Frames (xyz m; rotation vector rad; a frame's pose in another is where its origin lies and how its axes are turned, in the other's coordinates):
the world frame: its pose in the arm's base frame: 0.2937 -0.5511 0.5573 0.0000 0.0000 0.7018
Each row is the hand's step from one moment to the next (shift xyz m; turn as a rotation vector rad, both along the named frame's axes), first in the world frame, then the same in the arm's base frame.
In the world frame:
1: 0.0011 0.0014 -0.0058 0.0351 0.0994 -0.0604
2: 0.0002 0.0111 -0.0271 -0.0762 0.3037 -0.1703
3: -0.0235 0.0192 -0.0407 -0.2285 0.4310 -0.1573
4: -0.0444 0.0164 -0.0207 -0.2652 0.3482 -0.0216
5: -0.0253 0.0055 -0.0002 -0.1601 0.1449 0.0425
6: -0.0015 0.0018 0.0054 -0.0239 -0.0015 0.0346
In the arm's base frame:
1: -0.0001 0.0018 -0.0058 -0.0374 0.0986 -0.0604
2: -0.0070 0.0086 -0.0271 -0.2543 0.1827 -0.1703
3: -0.0303 -0.0005 -0.0407 -0.4528 0.1816 -0.1573
4: -0.0445 -0.0161 -0.0207 -0.4273 0.0947 -0.0216
5: -0.0229 -0.0121 -0.0002 -0.2158 0.0073 0.0425
6: -0.0023 0.0004 0.0054 -0.0173 -0.0166 0.0346

